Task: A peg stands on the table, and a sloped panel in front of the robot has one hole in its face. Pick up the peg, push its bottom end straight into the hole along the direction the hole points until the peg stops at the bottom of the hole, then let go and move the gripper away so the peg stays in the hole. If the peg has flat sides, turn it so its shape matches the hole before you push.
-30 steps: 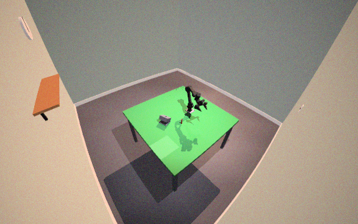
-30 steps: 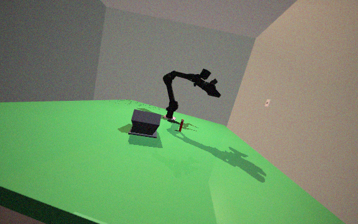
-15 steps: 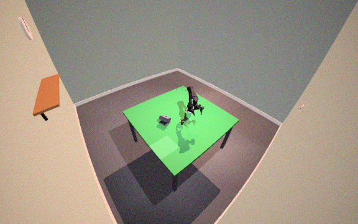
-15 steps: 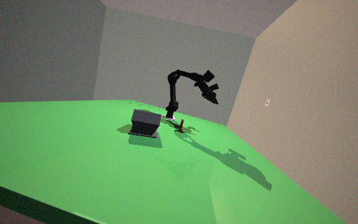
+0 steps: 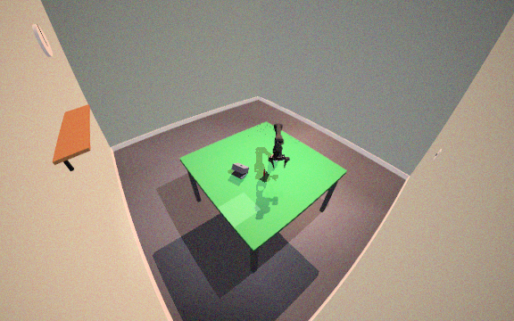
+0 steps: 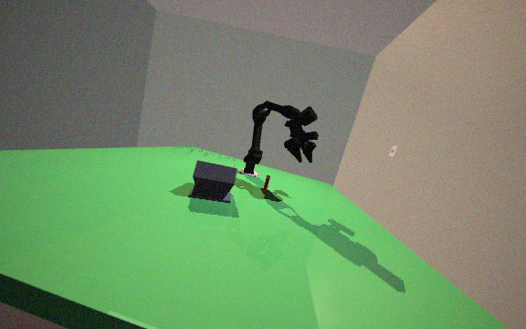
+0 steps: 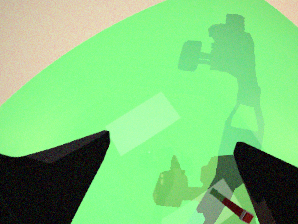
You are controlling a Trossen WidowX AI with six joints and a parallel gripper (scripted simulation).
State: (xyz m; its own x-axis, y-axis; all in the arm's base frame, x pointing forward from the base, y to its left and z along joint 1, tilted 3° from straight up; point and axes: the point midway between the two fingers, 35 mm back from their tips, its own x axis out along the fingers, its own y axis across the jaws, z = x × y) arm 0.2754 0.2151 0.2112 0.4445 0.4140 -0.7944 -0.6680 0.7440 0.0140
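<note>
The red square-sided peg lies 150 mm to the right of my gripper tip, 120 mm below it and 10 mm ahead of it. Round my gripper tip: sloped panel 350 mm to the right, 130 mm ahead, 120 mm below.
</note>
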